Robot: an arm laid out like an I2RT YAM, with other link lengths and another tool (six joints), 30 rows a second.
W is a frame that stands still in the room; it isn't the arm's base.
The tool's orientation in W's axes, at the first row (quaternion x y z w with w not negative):
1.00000 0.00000 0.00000 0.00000
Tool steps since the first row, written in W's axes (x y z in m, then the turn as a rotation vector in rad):
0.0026 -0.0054 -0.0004 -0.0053 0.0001 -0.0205
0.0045 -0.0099 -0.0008 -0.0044 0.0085 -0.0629
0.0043 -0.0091 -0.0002 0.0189 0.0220 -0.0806
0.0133 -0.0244 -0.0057 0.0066 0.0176 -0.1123
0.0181 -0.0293 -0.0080 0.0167 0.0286 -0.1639
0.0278 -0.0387 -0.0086 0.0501 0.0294 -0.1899
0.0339 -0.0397 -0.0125 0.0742 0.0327 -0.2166
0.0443 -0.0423 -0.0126 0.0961 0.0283 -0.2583
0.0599 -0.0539 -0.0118 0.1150 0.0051 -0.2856
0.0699 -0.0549 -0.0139 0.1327 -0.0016 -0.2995
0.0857 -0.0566 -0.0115 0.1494 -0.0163 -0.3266
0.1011 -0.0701 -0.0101 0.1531 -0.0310 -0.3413
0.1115 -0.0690 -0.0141 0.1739 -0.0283 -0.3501
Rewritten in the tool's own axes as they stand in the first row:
0.0026 0.0054 0.0004 -0.0053 -0.0001 0.0205
0.0045 0.0099 0.0008 -0.0044 -0.0085 0.0629
0.0043 0.0091 0.0002 0.0189 -0.0220 0.0806
0.0133 0.0244 0.0057 0.0066 -0.0176 0.1123
0.0181 0.0293 0.0080 0.0167 -0.0286 0.1639
0.0278 0.0387 0.0086 0.0501 -0.0294 0.1899
0.0339 0.0397 0.0125 0.0742 -0.0327 0.2166
0.0443 0.0423 0.0126 0.0961 -0.0283 0.2583
0.0599 0.0539 0.0118 0.1150 -0.0051 0.2856
0.0699 0.0549 0.0139 0.1327 0.0016 0.2995
0.0857 0.0566 0.0115 0.1494 0.0163 0.3266
0.1011 0.0701 0.0101 0.1531 0.0310 0.3413
0.1115 0.0690 0.0141 0.1739 0.0283 0.3501

